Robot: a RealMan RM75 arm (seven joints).
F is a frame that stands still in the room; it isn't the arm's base.
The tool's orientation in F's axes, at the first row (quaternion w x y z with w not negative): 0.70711 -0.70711 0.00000 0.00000
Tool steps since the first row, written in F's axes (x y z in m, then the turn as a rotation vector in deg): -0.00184 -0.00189 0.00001 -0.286 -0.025 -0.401; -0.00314 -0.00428 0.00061 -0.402 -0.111 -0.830; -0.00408 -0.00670 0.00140 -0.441 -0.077 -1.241; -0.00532 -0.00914 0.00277 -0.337 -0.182 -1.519; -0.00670 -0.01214 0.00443 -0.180 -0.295 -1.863
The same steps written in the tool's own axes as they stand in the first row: -0.00184 -0.00001 -0.00189 -0.286 0.401 -0.025; -0.00314 -0.00061 -0.00428 -0.402 0.830 -0.111; -0.00408 -0.00140 -0.00670 -0.441 1.241 -0.077; -0.00532 -0.00277 -0.00914 -0.337 1.519 -0.182; -0.00670 -0.00443 -0.01214 -0.180 1.863 -0.295
